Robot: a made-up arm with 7 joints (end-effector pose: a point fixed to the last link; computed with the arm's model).
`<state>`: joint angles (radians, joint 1 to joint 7).
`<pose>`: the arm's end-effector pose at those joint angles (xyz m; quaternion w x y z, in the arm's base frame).
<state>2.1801 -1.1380 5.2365 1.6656 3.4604 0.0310 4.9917</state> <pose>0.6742 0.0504 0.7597 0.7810 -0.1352 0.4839 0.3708</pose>
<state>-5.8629 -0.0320 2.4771 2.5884 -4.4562 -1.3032 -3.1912</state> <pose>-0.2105 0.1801 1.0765 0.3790 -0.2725 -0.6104 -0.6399</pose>
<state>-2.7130 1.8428 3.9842 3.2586 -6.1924 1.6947 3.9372</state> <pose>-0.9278 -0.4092 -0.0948 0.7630 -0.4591 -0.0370 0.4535</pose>
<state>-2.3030 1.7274 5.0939 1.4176 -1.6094 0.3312 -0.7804</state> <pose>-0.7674 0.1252 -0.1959 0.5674 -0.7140 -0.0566 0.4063</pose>
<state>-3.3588 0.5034 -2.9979 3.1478 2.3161 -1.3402 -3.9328</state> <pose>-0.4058 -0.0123 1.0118 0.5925 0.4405 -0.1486 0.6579</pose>
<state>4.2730 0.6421 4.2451 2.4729 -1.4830 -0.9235 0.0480</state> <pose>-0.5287 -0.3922 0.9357 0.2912 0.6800 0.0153 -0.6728</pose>
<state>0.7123 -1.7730 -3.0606 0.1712 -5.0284 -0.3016 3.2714</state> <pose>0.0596 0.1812 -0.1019 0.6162 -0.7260 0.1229 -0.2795</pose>
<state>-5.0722 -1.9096 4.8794 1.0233 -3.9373 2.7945 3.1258</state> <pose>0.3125 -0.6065 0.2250 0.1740 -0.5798 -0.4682 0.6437</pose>
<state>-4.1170 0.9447 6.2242 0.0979 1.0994 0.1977 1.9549</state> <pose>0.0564 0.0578 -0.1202 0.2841 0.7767 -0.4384 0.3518</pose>
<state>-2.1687 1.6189 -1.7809 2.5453 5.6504 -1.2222 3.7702</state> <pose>-0.6602 -0.7291 0.0835 0.0017 0.1571 0.8995 -0.4076</pose>
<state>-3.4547 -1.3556 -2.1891 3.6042 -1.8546 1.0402 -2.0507</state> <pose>0.7918 -0.5944 0.5615 0.5005 0.6374 0.5112 -0.2861</pose>
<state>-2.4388 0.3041 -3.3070 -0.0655 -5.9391 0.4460 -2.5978</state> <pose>0.1861 0.1080 0.0399 0.1344 -0.1582 -0.9781 -0.0137</pose>
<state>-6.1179 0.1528 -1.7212 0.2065 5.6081 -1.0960 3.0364</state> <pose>0.1089 -0.3843 0.2288 0.4358 0.2426 0.7905 -0.3554</pose>
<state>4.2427 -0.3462 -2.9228 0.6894 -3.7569 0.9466 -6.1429</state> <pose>0.1151 0.5668 0.0439 0.3618 -0.6400 0.4829 0.4756</pose>
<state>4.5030 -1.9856 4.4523 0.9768 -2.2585 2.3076 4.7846</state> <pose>-0.4809 0.3312 -0.2008 0.3441 -0.7459 0.5625 -0.0940</pose>
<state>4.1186 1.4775 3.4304 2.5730 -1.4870 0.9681 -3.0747</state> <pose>-0.6234 -0.8422 0.6108 0.8976 0.4029 0.1655 0.0674</pose>
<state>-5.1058 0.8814 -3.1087 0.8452 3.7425 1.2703 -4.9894</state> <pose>-0.1351 -0.2492 0.8193 0.9274 0.0568 -0.2792 -0.2426</pose>
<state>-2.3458 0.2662 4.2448 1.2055 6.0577 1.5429 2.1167</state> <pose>-0.2282 0.5483 0.5072 0.0031 0.9616 -0.1097 0.2517</pose>
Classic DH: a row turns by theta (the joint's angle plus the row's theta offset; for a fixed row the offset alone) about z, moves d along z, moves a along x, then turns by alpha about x. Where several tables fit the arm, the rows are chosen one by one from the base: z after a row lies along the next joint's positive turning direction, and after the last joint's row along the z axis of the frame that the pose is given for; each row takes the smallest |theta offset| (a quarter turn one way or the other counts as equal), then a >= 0, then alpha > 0; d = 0 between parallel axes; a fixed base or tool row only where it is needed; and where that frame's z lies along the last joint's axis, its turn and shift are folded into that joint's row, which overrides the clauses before.
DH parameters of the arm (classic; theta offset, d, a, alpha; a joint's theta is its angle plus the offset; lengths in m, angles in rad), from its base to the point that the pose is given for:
joint 1: 0 0.1927 0 -1.5708
joint 2: 0 0 0 1.5708
joint 3: 0 0.4639 0.0564 1.5708
joint 4: 0 0 0.1155 1.5708
joint 5: 0 0.5102 0 1.5708
joint 6: 0 0 0.0977 -1.5708
joint 7: 0 0.1247 0 0

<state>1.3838 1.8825 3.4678 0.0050 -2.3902 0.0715 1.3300</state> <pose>0.0645 -0.1575 0.3282 0.8283 0.5484 -0.1145 -0.0092</pose>
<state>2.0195 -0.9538 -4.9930 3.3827 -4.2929 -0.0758 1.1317</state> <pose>0.5270 -0.6707 0.8431 0.1198 -0.2550 0.3862 -0.8783</pose>
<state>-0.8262 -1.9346 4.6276 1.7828 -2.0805 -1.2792 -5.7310</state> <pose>-0.7687 0.0982 0.0598 0.8249 0.0861 -0.2187 0.5142</pose>
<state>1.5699 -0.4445 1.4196 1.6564 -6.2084 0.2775 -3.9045</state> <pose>-0.6875 -0.1994 0.8667 0.4104 -0.6678 -0.3351 0.5227</pose>
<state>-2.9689 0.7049 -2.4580 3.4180 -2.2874 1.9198 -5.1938</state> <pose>-0.6765 -0.4013 0.8058 0.2978 -0.0239 0.8183 -0.4910</pose>
